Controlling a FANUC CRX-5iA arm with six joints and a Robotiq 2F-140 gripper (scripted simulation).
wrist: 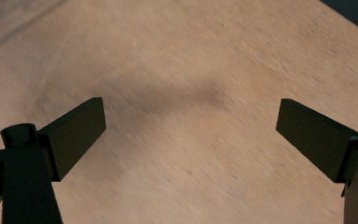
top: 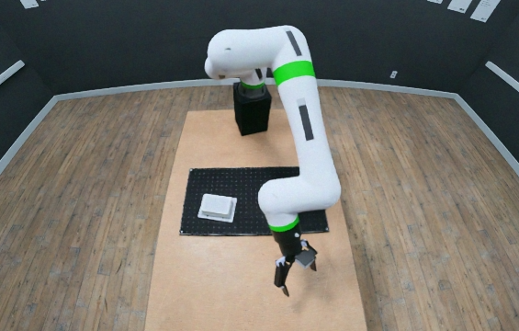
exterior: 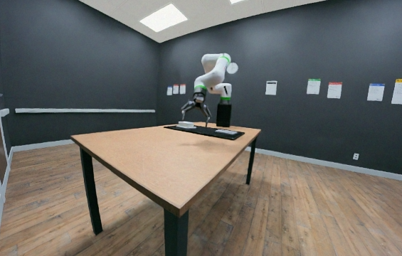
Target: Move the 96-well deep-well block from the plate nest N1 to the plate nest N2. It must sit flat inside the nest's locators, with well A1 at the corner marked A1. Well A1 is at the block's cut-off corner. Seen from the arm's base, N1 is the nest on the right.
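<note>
Now: the 96-well deep-well block 39 cm behind my hand, 28 cm to the right of it and 8 cm below it. Also, from my hand: A1 label (34 cm behind, 18 cm to the left, 10 cm below); plate nest N2 (41 cm behind, 12 cm to the left, 10 cm below); plate nest N1 (39 cm behind, 28 cm to the right, 10 cm below).
</note>
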